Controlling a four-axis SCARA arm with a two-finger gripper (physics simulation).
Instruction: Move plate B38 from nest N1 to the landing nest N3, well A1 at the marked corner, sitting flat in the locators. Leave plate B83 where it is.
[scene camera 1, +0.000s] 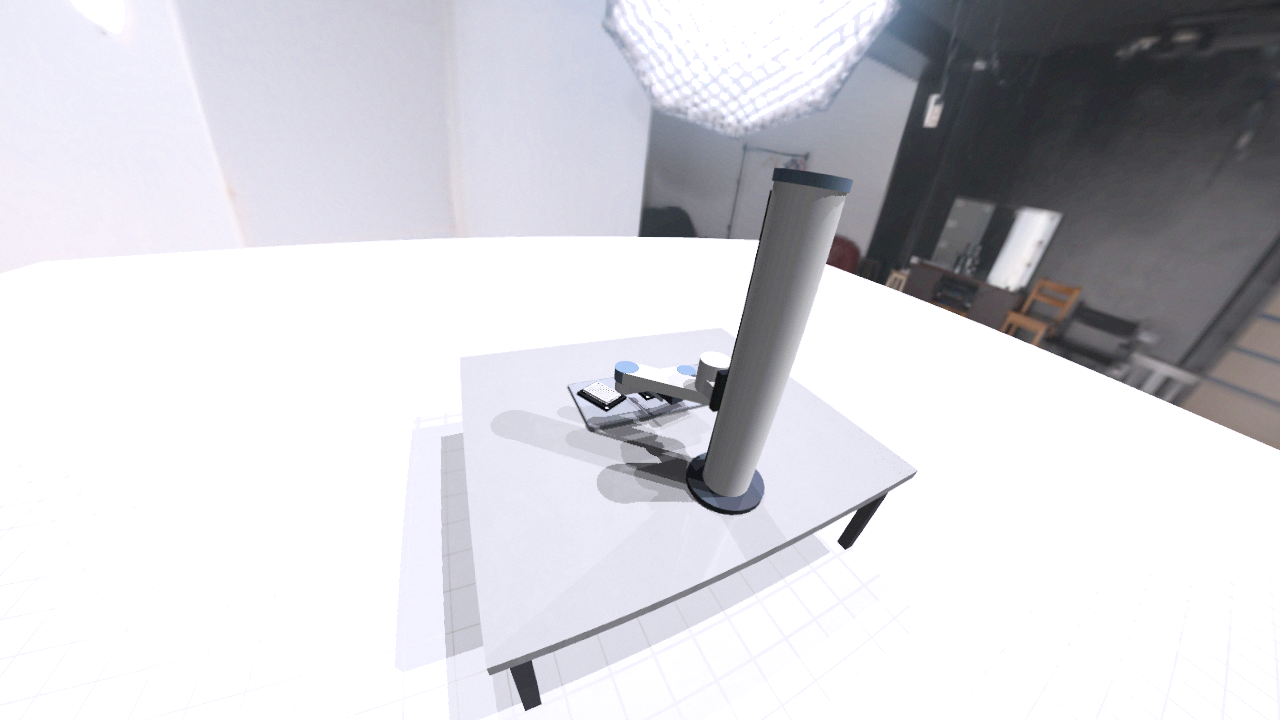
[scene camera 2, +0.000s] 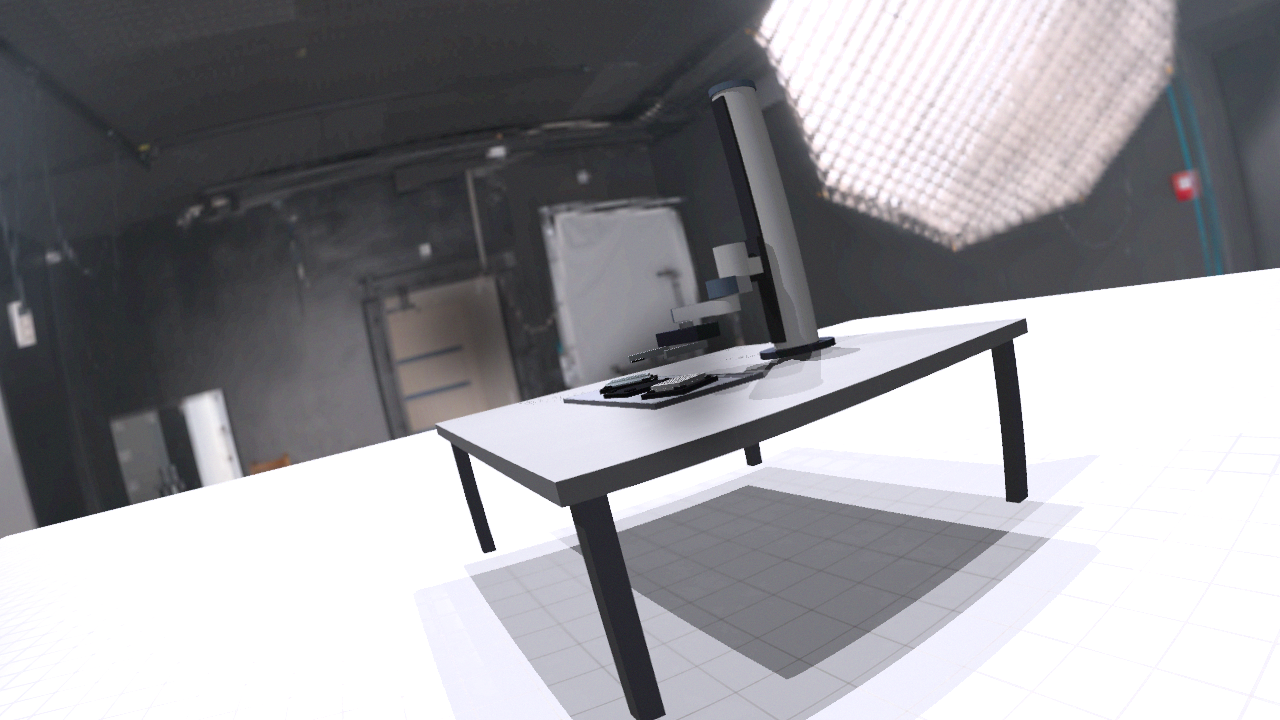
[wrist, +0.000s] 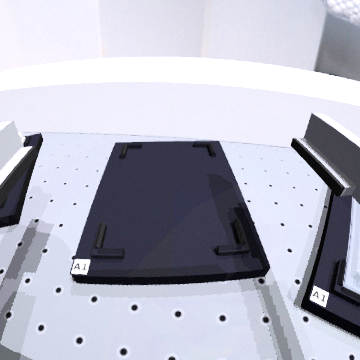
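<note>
My gripper (wrist: 166, 127) (scene camera 2: 655, 353) is open and empty, its fingers at the left and right edges of the wrist view, above the nests. Between them a dark nest (wrist: 167, 200) with four corner locators is bare, its A1 label at the lower left corner. At the right a nest (wrist: 327, 255), also labelled A1, holds a pale plate (wrist: 354, 250), partly cut off and its number unseen. A third nest (wrist: 21, 192) is mostly behind the left finger. A white plate (scene camera 1: 601, 391) (scene camera 2: 682, 383) sits on a nest; I cannot tell whether it is B38 or B83.
The nests stand on a perforated board (wrist: 150, 330) (scene camera 1: 599, 421) (scene camera 2: 581, 400) on the grey table (scene camera 1: 554, 555) (scene camera 2: 519, 447). The arm's tall column (scene camera 1: 774, 340) (scene camera 2: 783, 223) rises beside the board. The arm link (scene camera 1: 662, 382) hangs over the board and hides part of it in scene camera 1.
</note>
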